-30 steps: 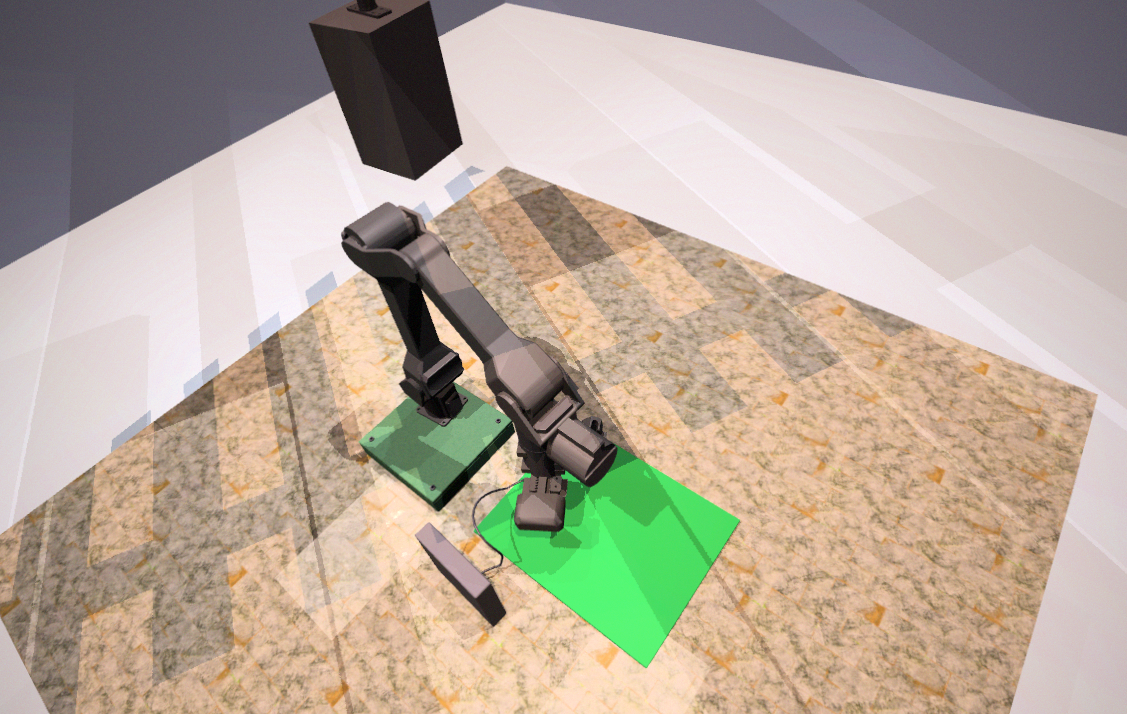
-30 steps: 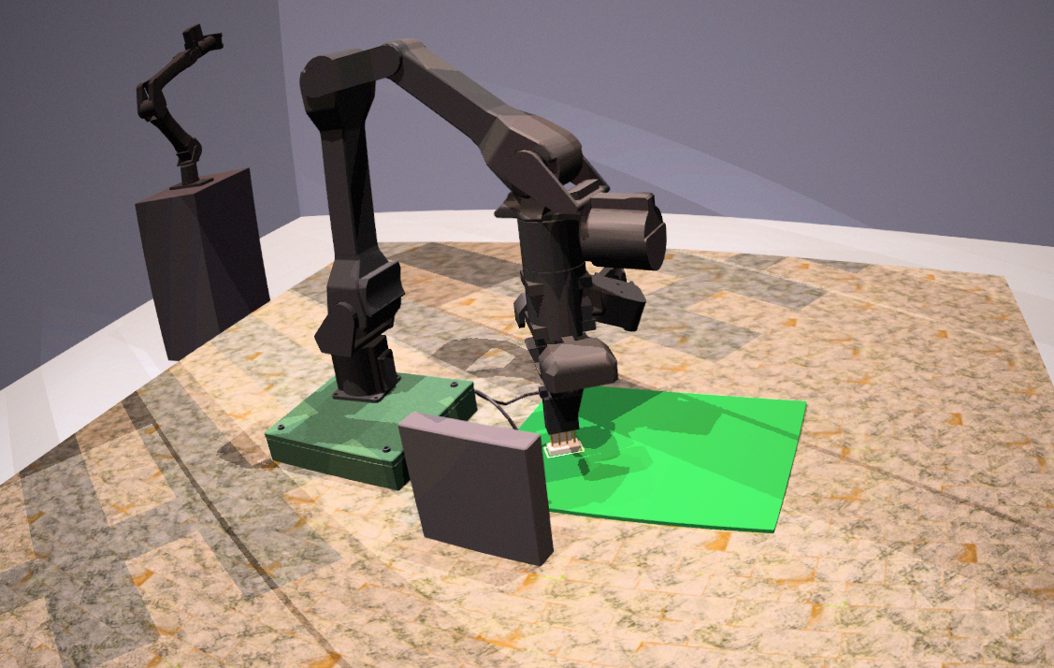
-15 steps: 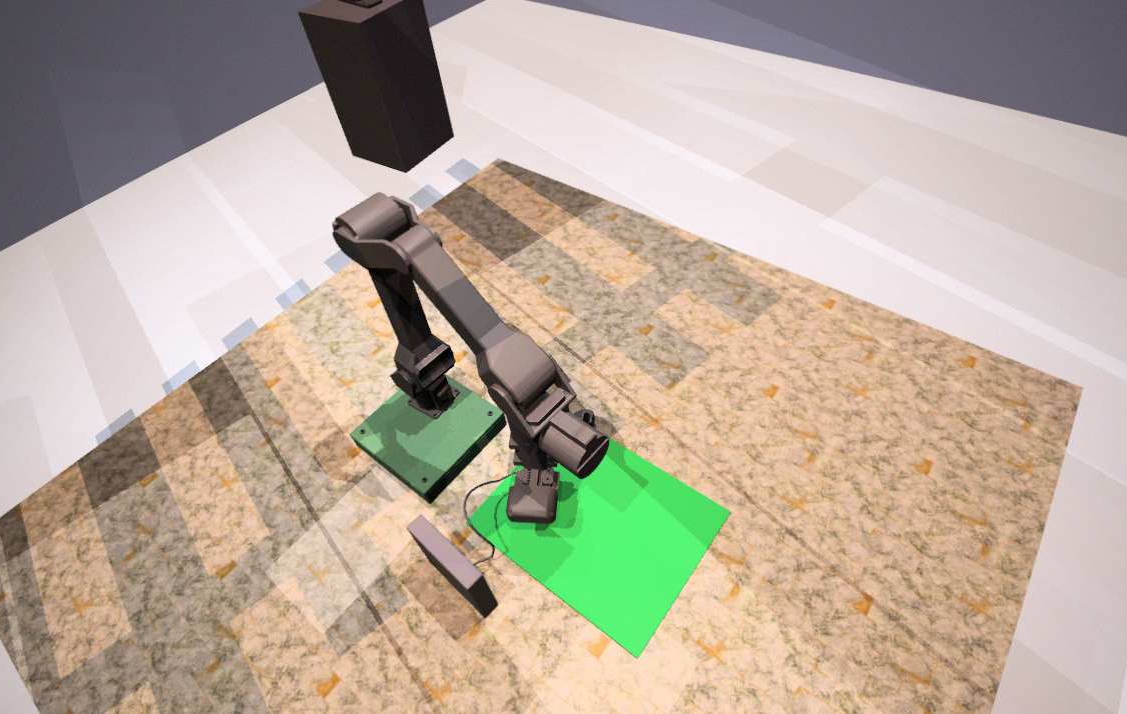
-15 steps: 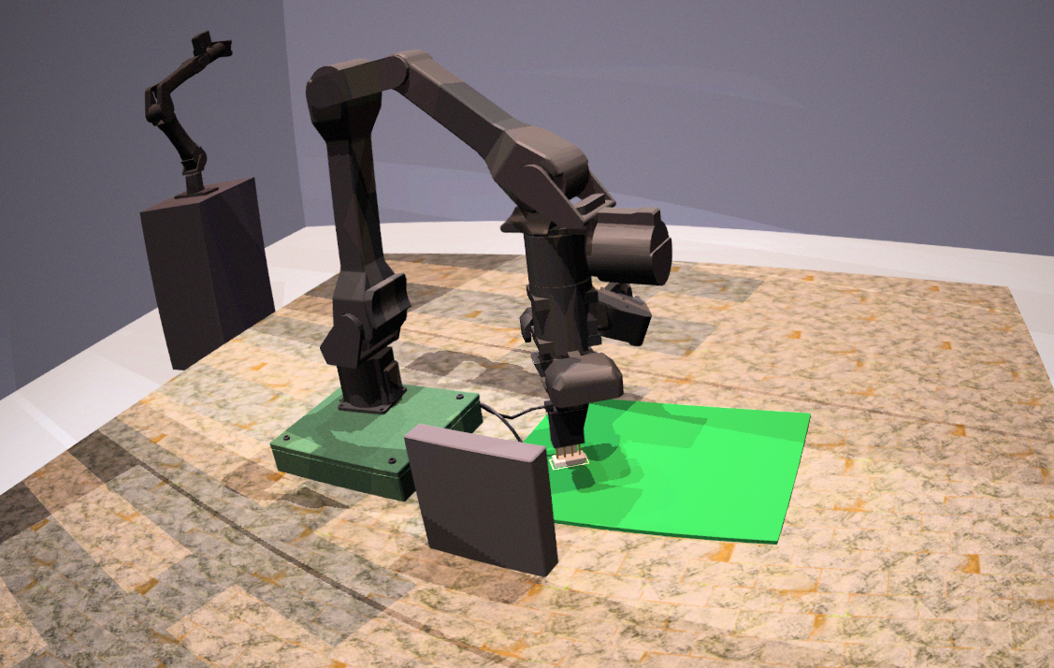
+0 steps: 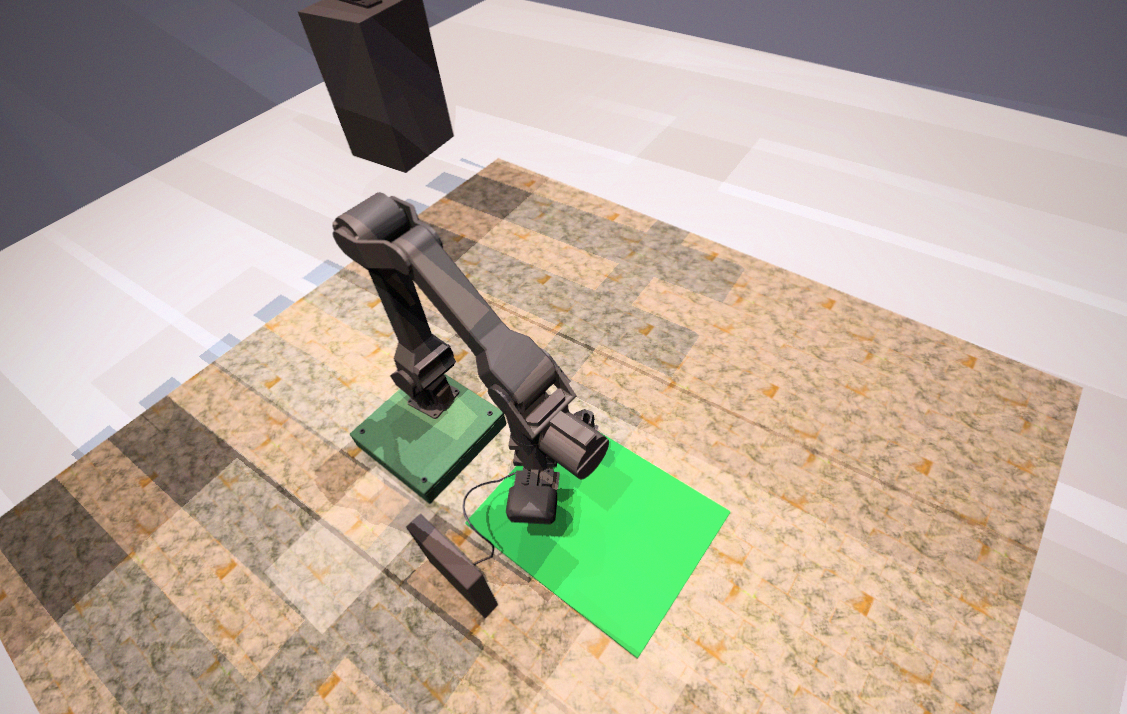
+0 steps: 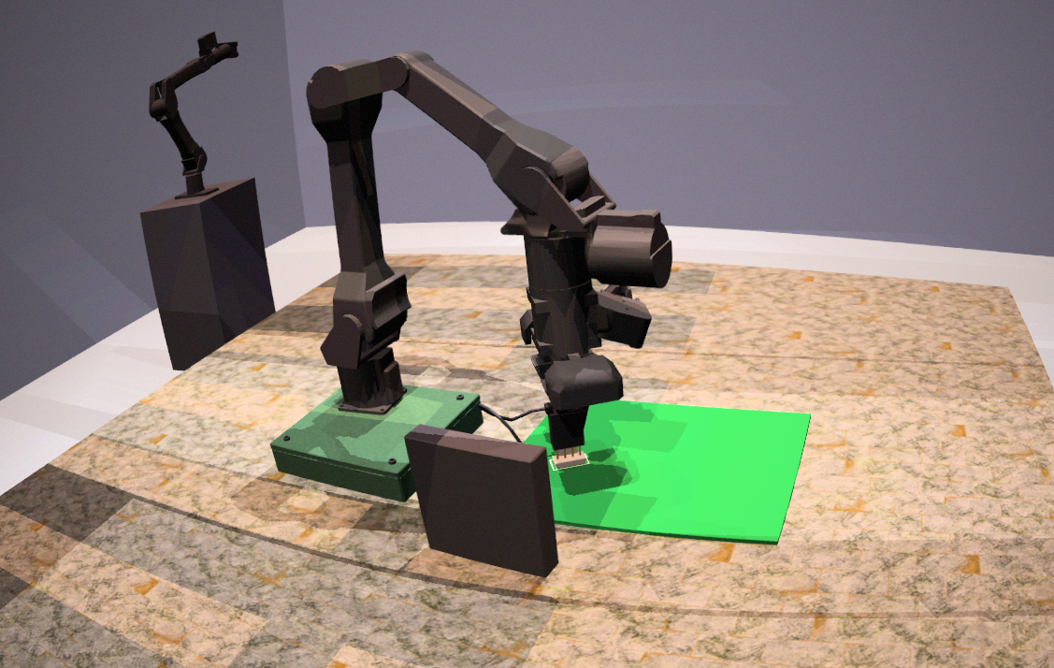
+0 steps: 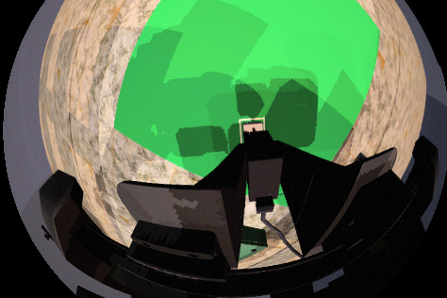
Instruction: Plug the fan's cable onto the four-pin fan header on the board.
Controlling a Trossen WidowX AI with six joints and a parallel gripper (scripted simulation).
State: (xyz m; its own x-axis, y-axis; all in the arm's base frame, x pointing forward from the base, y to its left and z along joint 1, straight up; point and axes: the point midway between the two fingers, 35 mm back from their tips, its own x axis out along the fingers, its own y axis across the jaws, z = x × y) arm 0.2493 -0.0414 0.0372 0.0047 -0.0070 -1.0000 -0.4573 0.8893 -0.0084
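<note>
My gripper tip is now 1 cm past the four-pin fan header and 4 cm above it. The rest, counted from my gripper tip: green board: 8 cm ahead, 1 cm to the left, 5 cm below; dark fan: 3 cm behind, 16 cm to the right, 2 cm above; dark fan plug: 1 cm behind, 1 cm above.
</note>
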